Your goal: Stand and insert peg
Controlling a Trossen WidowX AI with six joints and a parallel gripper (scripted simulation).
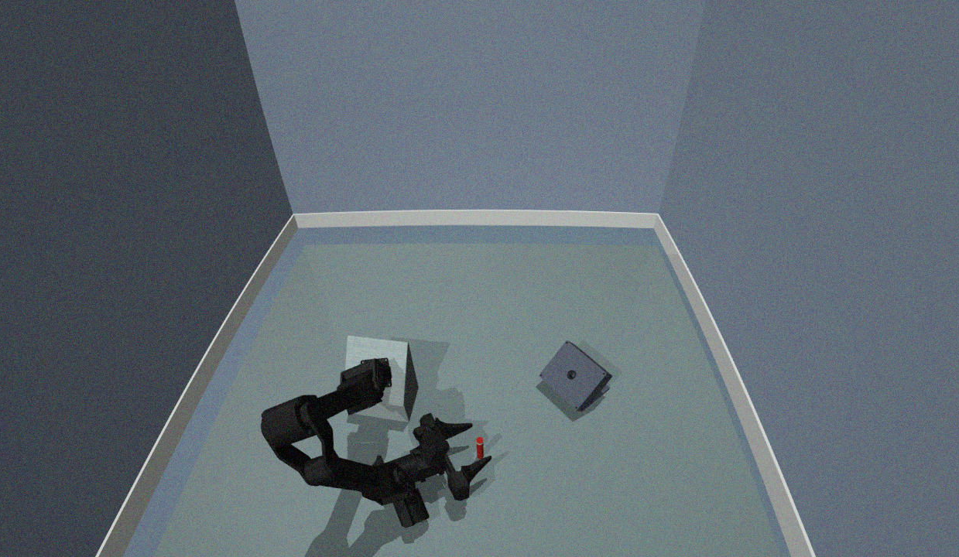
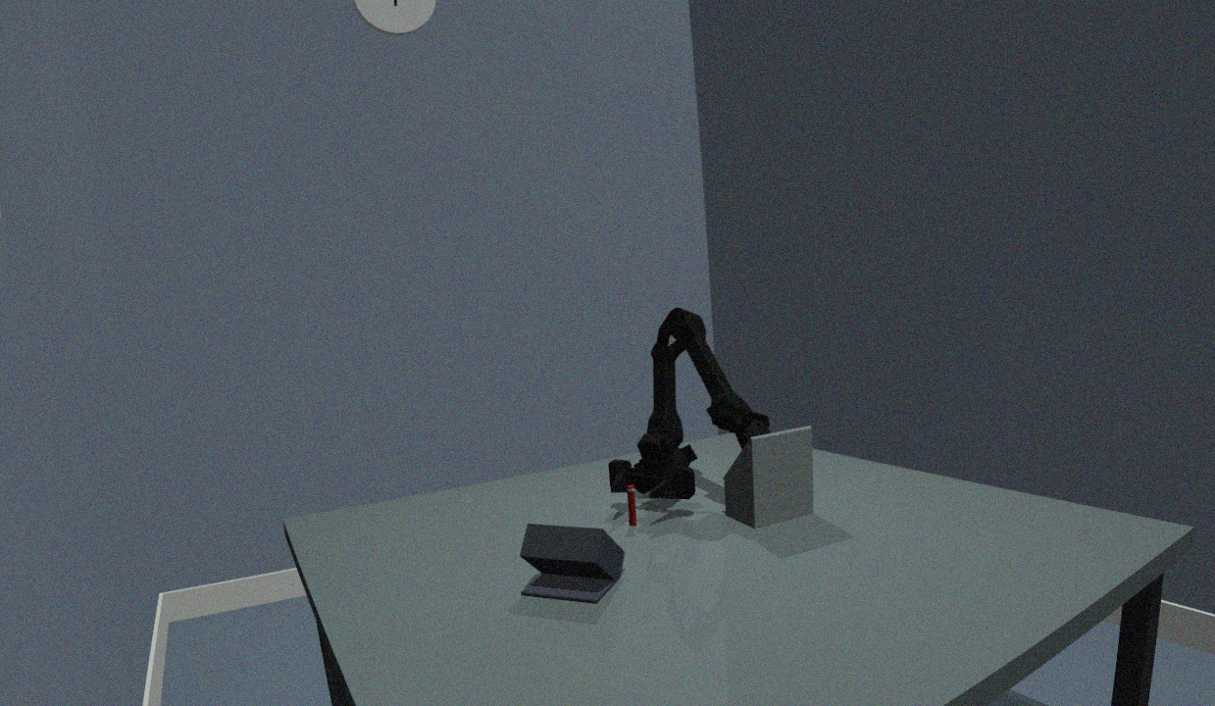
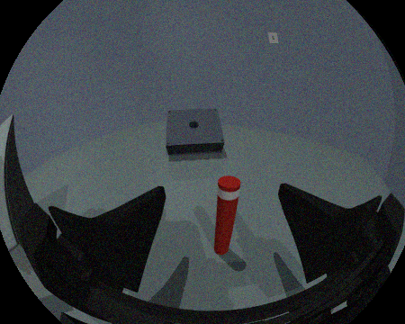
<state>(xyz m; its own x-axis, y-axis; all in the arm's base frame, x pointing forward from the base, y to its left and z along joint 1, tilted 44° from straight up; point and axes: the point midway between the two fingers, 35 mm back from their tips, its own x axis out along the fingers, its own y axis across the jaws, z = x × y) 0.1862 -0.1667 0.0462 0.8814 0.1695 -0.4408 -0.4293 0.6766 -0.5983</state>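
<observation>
The peg lies 10 mm below my gripper tip. From my gripper tip the other things lie so: panel 230 mm ahead, 170 mm to the left, 20 mm below.
</observation>
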